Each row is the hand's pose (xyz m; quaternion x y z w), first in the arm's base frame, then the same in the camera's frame.
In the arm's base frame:
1: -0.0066 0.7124 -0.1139 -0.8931 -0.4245 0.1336 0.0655
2: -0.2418 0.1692 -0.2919 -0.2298 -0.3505 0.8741 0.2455
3: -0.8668 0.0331 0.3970 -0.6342 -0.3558 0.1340 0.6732
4: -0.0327 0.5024 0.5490 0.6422 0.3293 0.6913 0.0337
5: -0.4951 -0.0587 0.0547 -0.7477 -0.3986 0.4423 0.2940
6: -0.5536 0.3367 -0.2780 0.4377 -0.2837 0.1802 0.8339
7: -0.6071 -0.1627 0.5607 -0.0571 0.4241 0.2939 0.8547
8: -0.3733 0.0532 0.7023 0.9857 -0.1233 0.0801 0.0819
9: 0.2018 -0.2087 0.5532 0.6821 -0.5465 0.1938 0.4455
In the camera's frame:
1: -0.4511 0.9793 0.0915 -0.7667 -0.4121 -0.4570 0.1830
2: -0.2819 0.7644 -0.4628 -0.5035 -0.7110 0.4730 0.1314
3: -1.1191 0.4871 -0.7882 -0.3360 -0.6391 -0.3199 0.6134
4: -0.9001 0.4515 0.1551 -0.2187 0.0066 -0.9747 0.0458
5: -0.6178 0.4858 -0.6768 -0.7077 -0.6097 -0.1332 0.3311
6: -0.5248 0.9897 -0.5880 0.5707 -0.6840 0.2348 0.3891
7: -1.0313 0.1569 -0.6625 0.1332 -0.1551 0.3555 0.9120
8: -1.0711 0.1520 -0.3165 -0.7904 0.1783 -0.4726 0.3465
9: -0.5447 -0.1577 -0.0961 -0.6188 0.7262 -0.2675 0.1351

